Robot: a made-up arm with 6 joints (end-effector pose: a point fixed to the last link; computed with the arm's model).
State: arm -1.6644 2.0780 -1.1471 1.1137 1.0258 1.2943
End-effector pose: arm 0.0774 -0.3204 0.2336 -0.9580 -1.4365 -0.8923
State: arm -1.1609 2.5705 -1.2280 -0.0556 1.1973 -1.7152
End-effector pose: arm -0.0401 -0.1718 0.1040 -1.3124 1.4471 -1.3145
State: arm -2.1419 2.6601 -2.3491 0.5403 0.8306 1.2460
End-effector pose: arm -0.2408 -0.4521 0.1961 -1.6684 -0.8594 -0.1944
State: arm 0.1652 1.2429 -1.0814 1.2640 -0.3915 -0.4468
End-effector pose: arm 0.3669 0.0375 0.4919 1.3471 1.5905 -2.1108
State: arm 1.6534 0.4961 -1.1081 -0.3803 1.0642 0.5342
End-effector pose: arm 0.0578 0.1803 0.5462 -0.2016 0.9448 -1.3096
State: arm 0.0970 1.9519 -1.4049 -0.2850 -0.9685 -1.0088
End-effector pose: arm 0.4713 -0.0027 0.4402 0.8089 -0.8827 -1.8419
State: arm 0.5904 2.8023 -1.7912 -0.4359 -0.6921 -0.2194
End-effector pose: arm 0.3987 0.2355 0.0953 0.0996 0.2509 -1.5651
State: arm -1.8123 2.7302 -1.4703 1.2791 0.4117 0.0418
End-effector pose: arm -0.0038 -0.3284 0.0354 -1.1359 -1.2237 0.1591
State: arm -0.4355 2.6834 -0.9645 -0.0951 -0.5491 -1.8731
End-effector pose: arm 0.1732 -0.1722 0.0197 -1.1036 -0.4592 -1.6576
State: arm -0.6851 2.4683 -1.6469 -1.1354 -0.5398 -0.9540
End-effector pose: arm 0.3680 -0.3564 0.2182 -0.5652 -1.0130 -1.8771
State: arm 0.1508 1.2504 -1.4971 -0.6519 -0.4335 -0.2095
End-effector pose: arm 0.3481 0.0013 0.6969 1.1217 -0.5293 -1.7310
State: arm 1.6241 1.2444 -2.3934 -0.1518 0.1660 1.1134
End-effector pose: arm 0.0005 0.1992 0.8755 0.2720 1.9527 0.1185
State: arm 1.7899 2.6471 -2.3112 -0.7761 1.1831 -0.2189
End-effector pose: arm 0.0468 0.4479 0.2349 -0.5359 -0.8303 -1.1307
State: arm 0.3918 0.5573 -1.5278 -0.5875 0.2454 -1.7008
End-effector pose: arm 0.1066 -0.0690 0.8055 0.6817 -2.0787 -1.7952
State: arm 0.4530 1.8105 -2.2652 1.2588 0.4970 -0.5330
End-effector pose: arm 0.3374 0.2774 0.6372 0.5329 1.4044 -1.1900
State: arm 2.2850 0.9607 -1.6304 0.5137 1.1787 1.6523
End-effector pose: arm -0.2375 0.1420 0.6211 -2.1134 1.3439 -0.7885
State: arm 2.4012 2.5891 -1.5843 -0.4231 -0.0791 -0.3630
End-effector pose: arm -0.2847 0.3319 0.0819 -0.2980 -0.3695 0.0918
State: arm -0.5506 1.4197 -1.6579 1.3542 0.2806 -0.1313
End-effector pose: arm 0.3640 -0.1474 0.6207 1.6470 1.7926 -1.6678
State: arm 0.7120 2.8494 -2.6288 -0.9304 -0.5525 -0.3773
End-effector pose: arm 0.4508 0.3639 0.3446 0.6959 -0.5188 -1.0931
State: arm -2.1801 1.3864 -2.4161 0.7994 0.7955 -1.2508
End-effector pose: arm -0.1508 -0.2876 0.7697 -0.1681 1.0023 2.1643
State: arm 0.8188 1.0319 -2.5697 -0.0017 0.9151 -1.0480
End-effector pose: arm 0.1031 0.0306 0.8443 1.1938 -0.3473 -1.4325
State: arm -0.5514 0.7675 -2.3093 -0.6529 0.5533 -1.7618
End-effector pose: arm -0.1275 -0.0996 0.8729 0.1781 1.9074 1.5978
